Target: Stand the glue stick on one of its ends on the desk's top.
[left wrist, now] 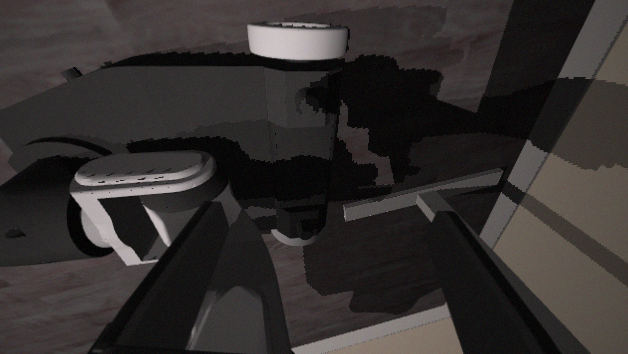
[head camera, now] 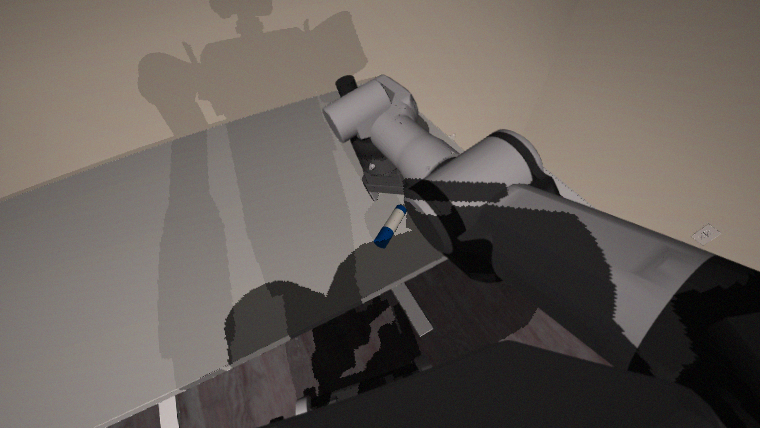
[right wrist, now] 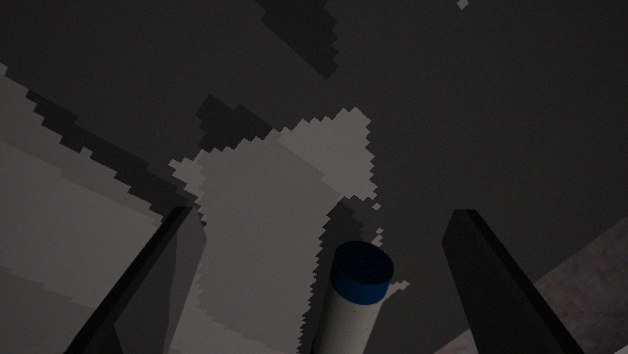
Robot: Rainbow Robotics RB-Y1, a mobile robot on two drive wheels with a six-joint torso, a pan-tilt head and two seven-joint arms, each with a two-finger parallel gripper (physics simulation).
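Places are measured from the robot's base along level axes (x back, y left, z down), in centimetres.
Pixels of known places: left gripper, fingertip midpoint: point(left wrist: 326, 219); right gripper, fingertip midpoint: point(head camera: 396, 200) point(right wrist: 322, 224).
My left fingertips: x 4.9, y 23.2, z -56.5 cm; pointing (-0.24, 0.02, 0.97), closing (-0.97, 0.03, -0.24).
Behind a point stands the place of what it marks.
The glue stick point(head camera: 390, 225) {x -24.6, y -15.8, z -97.8 cm} point(right wrist: 350, 320) {x -27.8, y -18.1, z -97.7 cm}, white with blue ends, lies on its side on the grey desk top point(head camera: 106, 239) {x -44.4, y 50.4, z -95.1 cm} point(right wrist: 75, 190) {x -39.0, y -14.2, z -95.1 cm}, near the desk's right end in the head view. My right gripper point(head camera: 387, 192) {x -32.1, y -20.1, z -96.3 cm} point(right wrist: 322, 224) {x -32.1, y -20.1, z -96.3 cm} is open and empty, just beyond the stick's upper end in the head view; the arm partly hides it. In the right wrist view, one blue end shows between the two finger lines, right of their middle, and the rest runs out of the bottom. My left gripper point(left wrist: 326, 219) {x 4.9, y 23.2, z -56.4 cm} is open and empty, away from the stick.
The desk's near edge point(head camera: 324, 320) {x -10.4, y 2.3, z -94.0 cm} runs just below the stick in the head view. The right forearm point(head camera: 478, 159) {x -8.2, y -18.1, z -129.2 cm} reaches over the desk's right end. The dark robot base point(left wrist: 200, 100) {x 19.9, y 16.6, z -17.0 cm} and a white bar point(left wrist: 425, 192) stand beyond the left fingers. Dark shadows cross the desk.
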